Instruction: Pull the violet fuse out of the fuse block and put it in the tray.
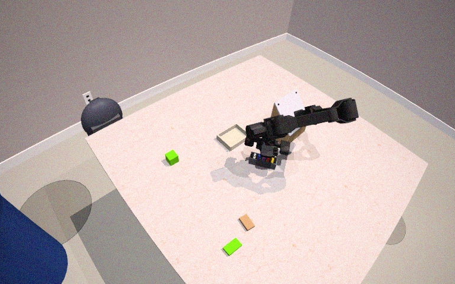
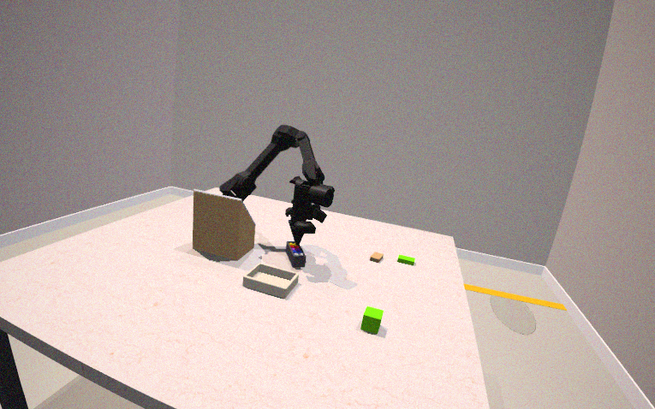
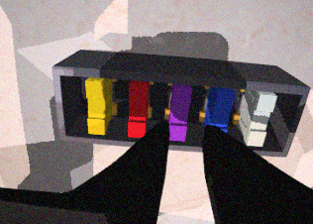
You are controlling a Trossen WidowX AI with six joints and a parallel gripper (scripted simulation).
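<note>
Now: gripper tip 30 mm above the violet fuse. Also, from my gripper tip: green cube (340 mm ahead, 230 mm to the right, 40 mm below); then flat green block (340 mm ahead, 250 mm to the left, 50 mm below); then tray (30 mm ahead, 190 mm to the right, 50 mm below).
</note>
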